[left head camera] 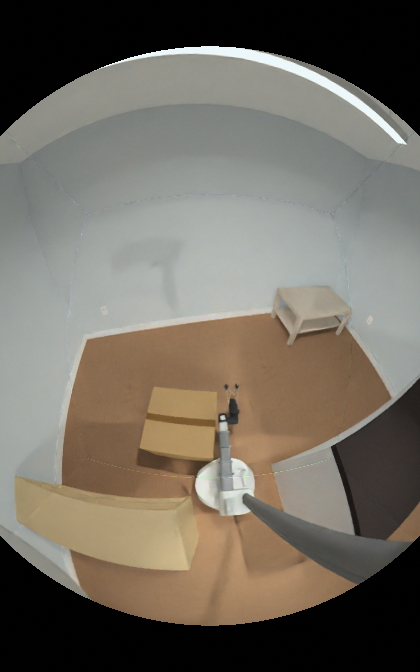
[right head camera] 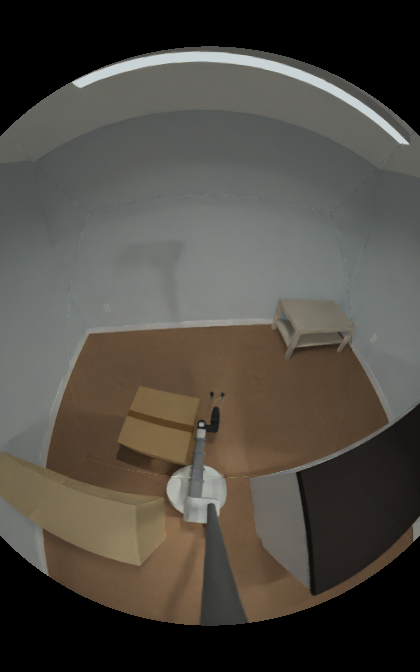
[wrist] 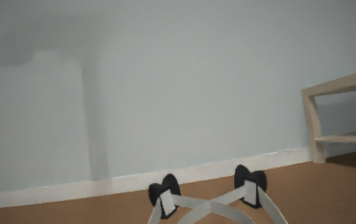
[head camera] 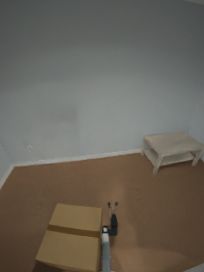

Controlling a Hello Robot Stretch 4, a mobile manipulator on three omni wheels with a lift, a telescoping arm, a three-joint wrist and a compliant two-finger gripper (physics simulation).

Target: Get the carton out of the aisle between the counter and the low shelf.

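Frame: origin at the robot's base, x left, y back, z up, level; millimetres.
Where they show: gripper, fingertip midpoint: (wrist: 206, 183) (head camera: 112, 201).
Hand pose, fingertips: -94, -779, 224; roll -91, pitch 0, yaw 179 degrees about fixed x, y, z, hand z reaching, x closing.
Observation:
After its pixels a point has its place, as x, y, z.
A large brown carton (head camera: 72, 242) {267, -354, 379} (left head camera: 180, 435) (right head camera: 159, 432) with a darker tape stripe stands upright on the floor, left of the arm and in front of the robot's base. The carton does not show in the wrist view. My gripper (head camera: 113, 204) {-94, -779, 224} (left head camera: 231, 387) (right head camera: 217, 395) (wrist: 206, 183) {-94, -779, 224} is open, its fingers apart with nothing between them, to the right of the carton's far right part. The counter (left head camera: 385, 465) (right head camera: 360, 495) has a dark top and pale side at the right. The low tan shelf (left head camera: 120, 530) (right head camera: 90, 520) is at the left, behind the carton.
A pale low table (head camera: 172, 143) {-1199, -1609, 423} (left head camera: 315, 301) (right head camera: 317, 314) (wrist: 314, 125) {-804, -1840, 198} stands at the far right near the back wall (head camera: 100, 90) {9, -1850, 1252}. The round white base (left head camera: 202, 487) (right head camera: 175, 490) stands between the shelf and the counter, close behind the carton. A side wall is at the left.

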